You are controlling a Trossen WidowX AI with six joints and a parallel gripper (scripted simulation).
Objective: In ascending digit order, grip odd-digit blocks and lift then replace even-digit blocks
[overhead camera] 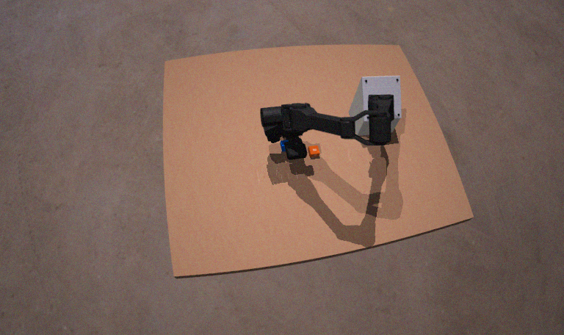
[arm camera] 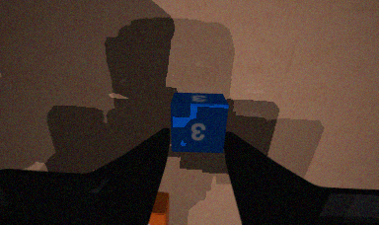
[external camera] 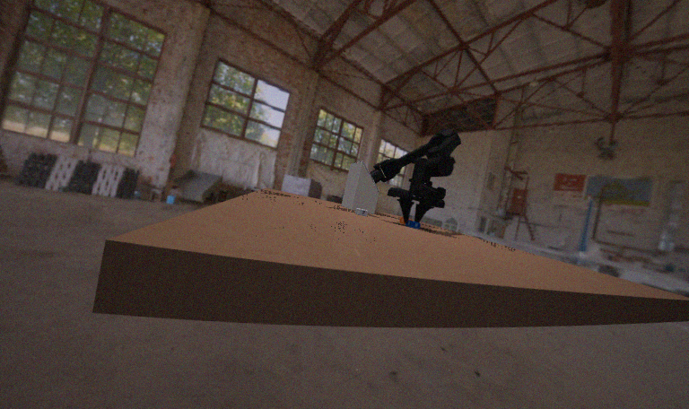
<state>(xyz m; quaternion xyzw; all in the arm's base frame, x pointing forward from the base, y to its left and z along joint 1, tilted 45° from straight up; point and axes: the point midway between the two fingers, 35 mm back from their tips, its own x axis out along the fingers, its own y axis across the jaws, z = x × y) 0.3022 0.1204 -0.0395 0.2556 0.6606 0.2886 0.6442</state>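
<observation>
My gripper tip is 10 mm short of the blue block. The rest, counted from my gripper tip: white block (150 mm to the right, 70 mm behind); then orange block (80 mm behind, 30 mm to the left).
</observation>
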